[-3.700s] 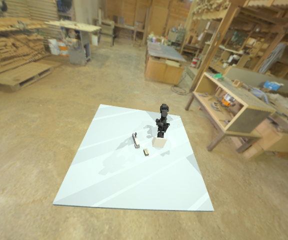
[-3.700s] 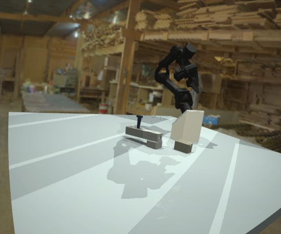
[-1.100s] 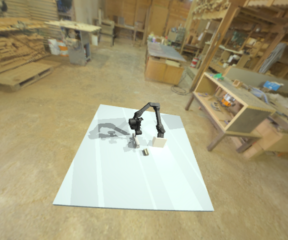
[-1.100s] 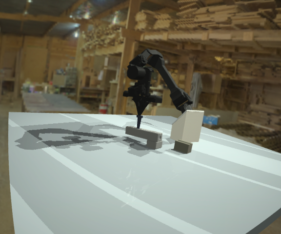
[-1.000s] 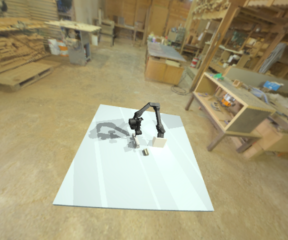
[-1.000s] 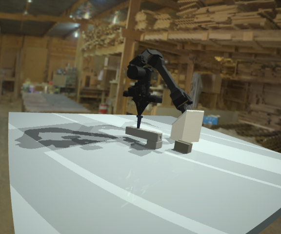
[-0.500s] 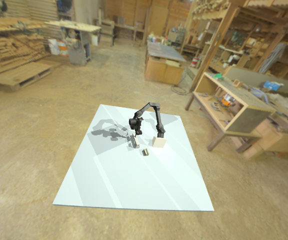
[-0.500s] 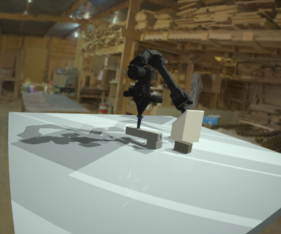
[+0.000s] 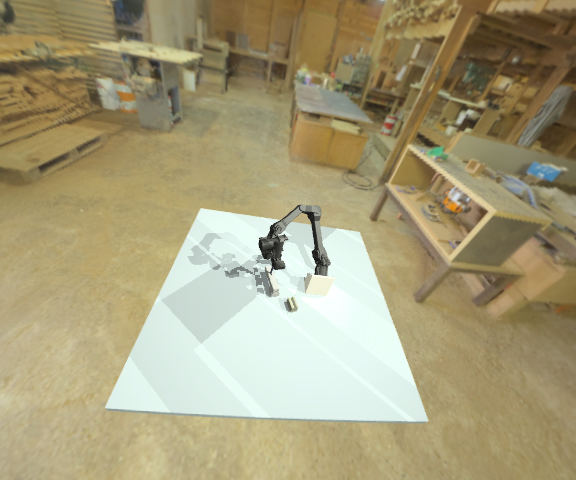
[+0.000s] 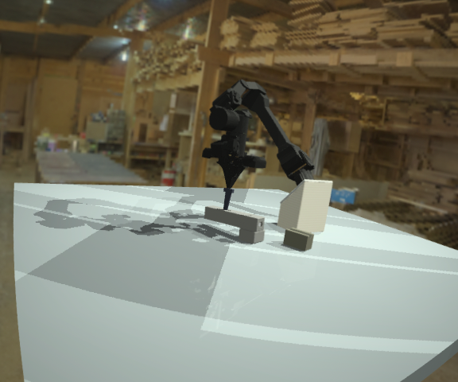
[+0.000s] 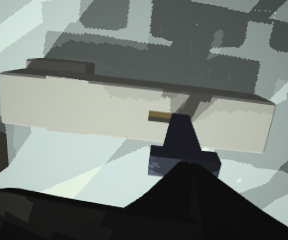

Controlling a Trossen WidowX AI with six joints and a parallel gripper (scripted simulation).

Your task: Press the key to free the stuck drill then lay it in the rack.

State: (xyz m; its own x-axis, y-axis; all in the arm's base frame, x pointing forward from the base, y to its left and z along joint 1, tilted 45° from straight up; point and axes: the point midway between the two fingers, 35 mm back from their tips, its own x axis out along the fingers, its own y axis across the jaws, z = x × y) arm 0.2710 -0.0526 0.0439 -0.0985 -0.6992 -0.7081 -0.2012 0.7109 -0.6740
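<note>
My gripper tip is now 7 cm above the drill, 6 cm to the right of it and 1 cm past it. Round my gripper tip: dark t-shaped key: 3 cm below; rack block: 19 cm to the left, 11 cm behind, 10 cm below; grey fixture: 8 cm below, 4 cm to the left.
</note>
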